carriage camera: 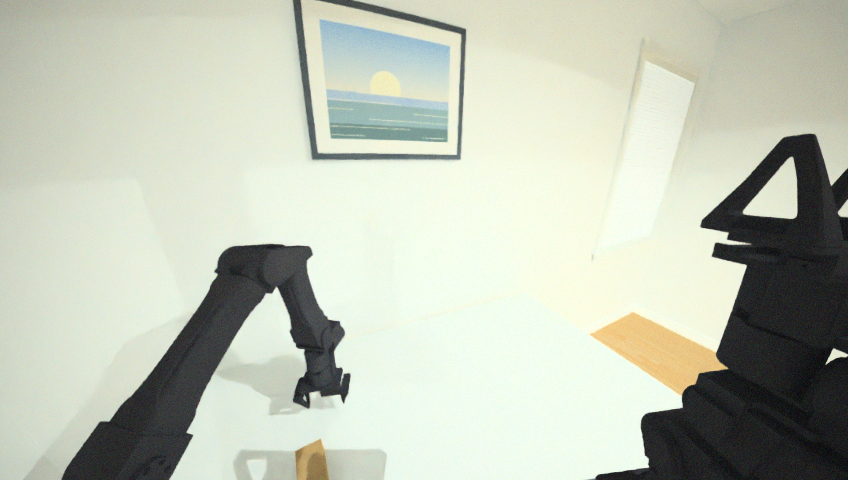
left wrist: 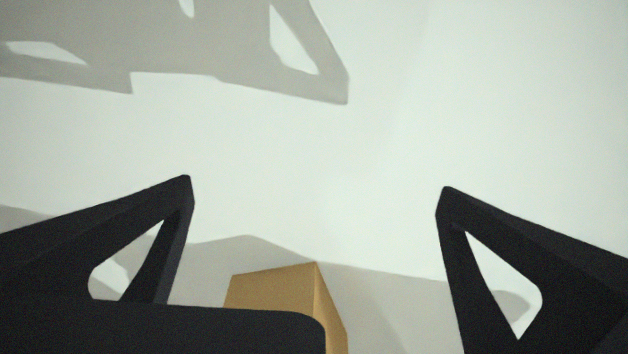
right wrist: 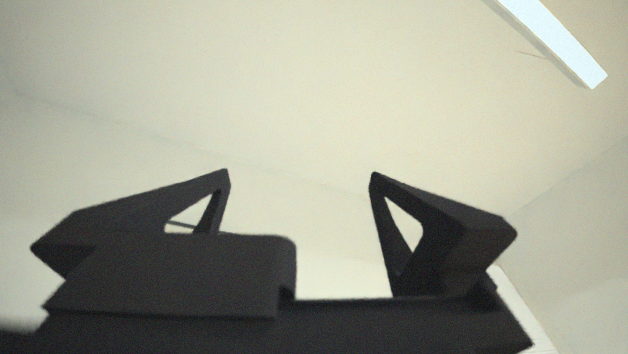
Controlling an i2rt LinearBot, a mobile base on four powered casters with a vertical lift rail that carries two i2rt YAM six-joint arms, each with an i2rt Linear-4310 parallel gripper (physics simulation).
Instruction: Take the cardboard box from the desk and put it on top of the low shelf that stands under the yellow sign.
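Frame: origin at the left arm's base, x ahead, y left, z up, level; millimetres.
Seen in the pictures: left gripper, fingertip midpoint: [carriage camera: 326,404] [left wrist: 316,194]; right gripper, fingertip midpoint: [carriage camera: 844,139] [right wrist: 300,178].
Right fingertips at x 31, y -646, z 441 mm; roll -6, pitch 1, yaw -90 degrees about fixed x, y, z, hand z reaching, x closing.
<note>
Pixels of each thing's top centre, then the offset from my right fingertips to it. "spot": a spot on its surface instead. Level surfaces: height alone.
- cardboard box at its top centre: [carriage camera: 310,463] dx +158, dy +574, dz -675 mm
- white desk at its surface level: dz -725 mm
- window with a blind, surface spot: [carriage camera: 651,154] spot: dx +1388, dy -1357, dz +61 mm
- Wooden floor at its surface level: dz -1445 mm
The cardboard box [carriage camera: 312,460] [left wrist: 275,290] stands on the white desk [carriage camera: 476,380]. It is cut off by the bottom edge of the carriage view, and in the left wrist view its lower part is hidden by the gripper's body. My left gripper [carriage camera: 322,403] [left wrist: 316,194] is open and empty, above the desk on the far side of the box, apart from it, with its fingers pointing down. My right gripper [right wrist: 300,178] is open and empty, raised at the right of the carriage view with its fingers pointing up. The low shelf and the yellow sign do not show.
A framed sunset picture [carriage camera: 386,83] hangs on the wall behind the desk. A window with a blind [carriage camera: 651,154] is on the right. Wooden floor [carriage camera: 660,350] shows beyond the desk's right edge. A ceiling lamp [right wrist: 555,40] shows in the right wrist view.
</note>
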